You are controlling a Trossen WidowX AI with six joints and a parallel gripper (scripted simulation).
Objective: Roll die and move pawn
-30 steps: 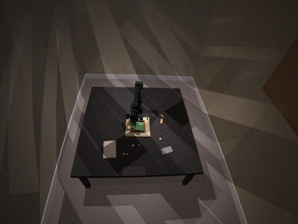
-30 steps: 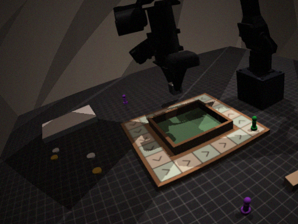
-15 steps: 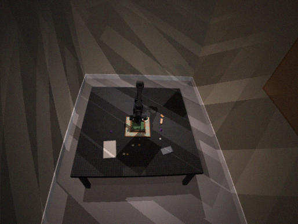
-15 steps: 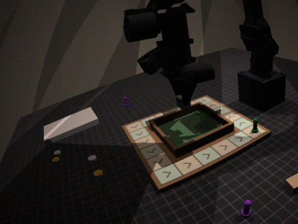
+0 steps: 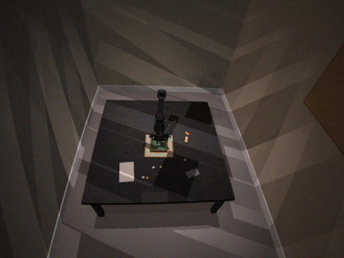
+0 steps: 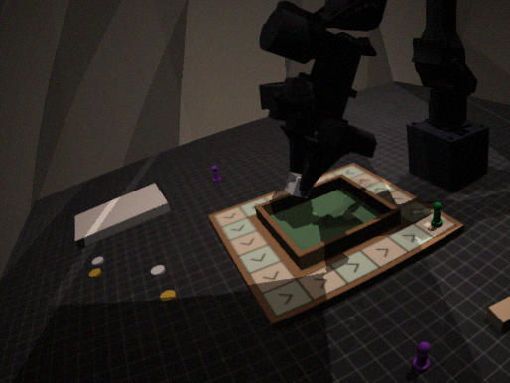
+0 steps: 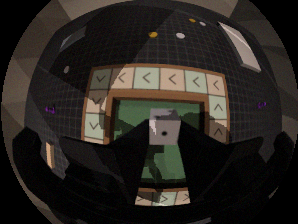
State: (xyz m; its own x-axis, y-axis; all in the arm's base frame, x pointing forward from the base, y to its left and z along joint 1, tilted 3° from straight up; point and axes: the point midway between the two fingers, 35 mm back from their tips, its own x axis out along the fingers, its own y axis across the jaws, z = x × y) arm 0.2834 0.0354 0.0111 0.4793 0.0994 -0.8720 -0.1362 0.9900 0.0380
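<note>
Right now my gripper tip is 16 cm past the green pawn, 10 cm to the right of it and 5 cm above it. Also, from my gripper tip: die (right at my gripper tip); then tan block (27 cm to the left, 15 cm behind, 7 cm below); then green-floored tray (7 cm below, 3 cm behind).
</note>
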